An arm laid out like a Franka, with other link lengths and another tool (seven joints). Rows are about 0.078 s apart.
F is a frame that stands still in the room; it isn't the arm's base.
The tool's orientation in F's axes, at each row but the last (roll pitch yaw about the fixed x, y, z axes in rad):
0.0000 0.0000 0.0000
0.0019 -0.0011 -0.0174
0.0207 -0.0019 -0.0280
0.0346 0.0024 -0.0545
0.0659 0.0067 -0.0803
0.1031 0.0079 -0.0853
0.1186 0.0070 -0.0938
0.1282 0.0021 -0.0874
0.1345 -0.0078 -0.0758
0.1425 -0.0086 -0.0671
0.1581 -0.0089 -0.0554
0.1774 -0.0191 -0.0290
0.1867 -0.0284 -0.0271
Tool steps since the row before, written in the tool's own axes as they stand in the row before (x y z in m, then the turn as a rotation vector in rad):
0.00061 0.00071 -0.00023 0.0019 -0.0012 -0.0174
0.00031 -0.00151 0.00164 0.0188 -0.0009 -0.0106
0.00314 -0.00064 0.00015 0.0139 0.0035 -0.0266
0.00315 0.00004 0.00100 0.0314 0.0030 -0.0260
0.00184 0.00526 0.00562 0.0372 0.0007 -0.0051
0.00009 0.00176 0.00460 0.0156 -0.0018 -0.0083
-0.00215 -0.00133 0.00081 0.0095 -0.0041 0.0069
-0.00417 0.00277 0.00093 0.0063 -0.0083 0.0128
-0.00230 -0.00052 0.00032 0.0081 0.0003 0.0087
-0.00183 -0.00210 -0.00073 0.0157 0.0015 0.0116
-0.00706 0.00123 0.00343 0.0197 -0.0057 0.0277
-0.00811 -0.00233 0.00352 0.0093 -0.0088 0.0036
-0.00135 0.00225 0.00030 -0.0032 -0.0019 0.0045
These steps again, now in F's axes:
0.00061 0.00071 -0.00023 0.0019 -0.0012 -0.0174
0.00028 -0.00152 0.00164 0.0188 -0.0012 -0.0106
0.00312 -0.00073 0.00014 0.0141 0.0037 -0.0265
0.00315 -0.00017 0.00099 0.0315 0.0022 -0.0260
0.00227 0.00471 0.00594 0.0371 -0.0020 -0.0053
0.00024 0.00126 0.00476 0.0154 -0.0023 -0.0086
-0.00227 -0.00121 0.00066 0.0090 -0.0058 0.0063
-0.00392 0.00298 0.00129 0.0054 -0.0104 0.0116
-0.00234 -0.00038 0.00023 0.0079 -0.0015 0.0087
-0.00195 -0.00185 -0.00104 0.0156 -0.0012 0.0118
-0.00704 0.00107 0.00352 0.0189 -0.0111 0.0266
-0.00825 -0.00268 0.00290 0.0090 -0.0096 0.0022
-0.00131 0.00219 0.00067 -0.0034 -0.0026 0.0040

